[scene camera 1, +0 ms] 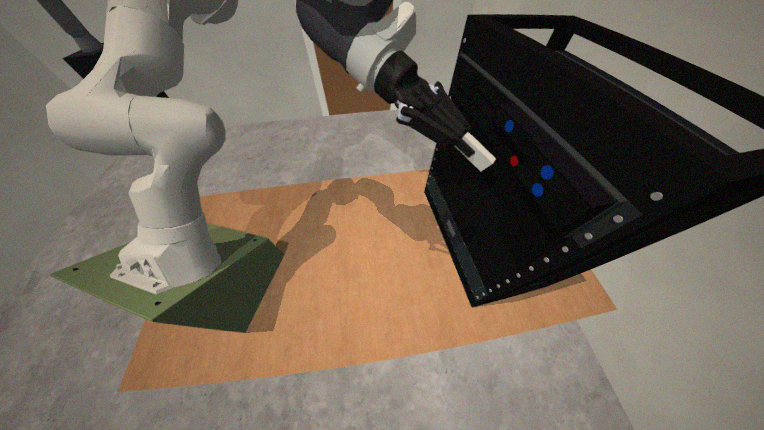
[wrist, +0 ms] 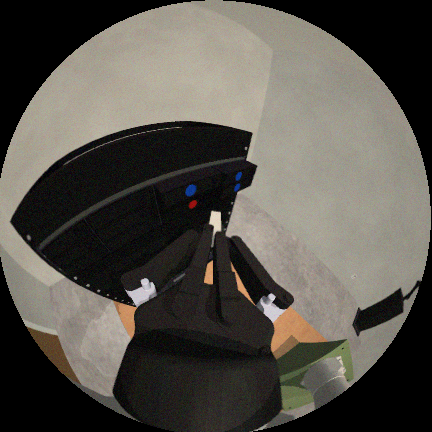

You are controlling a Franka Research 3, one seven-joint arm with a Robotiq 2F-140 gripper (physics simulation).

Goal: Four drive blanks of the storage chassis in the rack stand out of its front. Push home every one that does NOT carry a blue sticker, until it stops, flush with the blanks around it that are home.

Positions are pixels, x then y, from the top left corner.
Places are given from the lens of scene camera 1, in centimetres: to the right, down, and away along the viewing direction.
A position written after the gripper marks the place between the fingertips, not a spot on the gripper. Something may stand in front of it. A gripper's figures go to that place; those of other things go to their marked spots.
gripper (scene camera 1: 488, 165): 18, -8, 34
black rack (scene camera 1: 588, 169): 26, -6, 24
